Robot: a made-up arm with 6 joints. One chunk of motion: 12 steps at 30 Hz.
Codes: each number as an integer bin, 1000 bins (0 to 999) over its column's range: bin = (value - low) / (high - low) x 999, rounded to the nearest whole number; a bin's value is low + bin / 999 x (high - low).
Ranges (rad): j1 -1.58..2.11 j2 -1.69..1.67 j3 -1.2..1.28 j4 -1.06..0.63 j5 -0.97..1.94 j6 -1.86..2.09
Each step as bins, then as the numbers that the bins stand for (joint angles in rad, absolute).
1 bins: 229 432 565 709 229 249
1 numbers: -0.7341 -0.2370 0.2026 0.1394 -0.3029 -0.8755
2 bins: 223 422 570 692 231 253
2 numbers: -0.7563 -0.2707 0.2150 0.1107 -0.2971 -0.8596
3 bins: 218 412 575 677 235 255
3 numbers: -0.7748 -0.3043 0.2274 0.0853 -0.2855 -0.8517
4 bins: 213 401 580 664 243 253
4 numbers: -0.7932 -0.3413 0.2398 0.0633 -0.2622 -0.8596
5 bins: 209 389 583 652 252 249
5 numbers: -0.8080 -0.3817 0.2473 0.0430 -0.2359 -0.8755
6 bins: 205 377 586 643 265 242
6 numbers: -0.8228 -0.4220 0.2547 0.0278 -0.1981 -0.9031
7 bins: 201 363 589 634 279 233
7 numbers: -0.8376 -0.4691 0.2622 0.0125 -0.1573 -0.9387
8 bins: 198 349 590 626 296 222
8 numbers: -0.8486 -0.5162 0.2647 -0.0010 -0.1078 -0.9822
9 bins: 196 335 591 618 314 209
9 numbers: -0.8560 -0.5633 0.2671 -0.0145 -0.0553 -1.0336
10 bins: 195 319 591 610 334 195
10 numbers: -0.8597 -0.6171 0.2671 -0.0281 0.0029 -1.0890
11 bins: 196 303 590 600 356 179
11 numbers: -0.8560 -0.6709 0.2647 -0.0450 0.0670 -1.1522
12 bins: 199 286 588 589 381 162
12 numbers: -0.8450 -0.7281 0.2597 -0.0636 0.1398 -1.2195
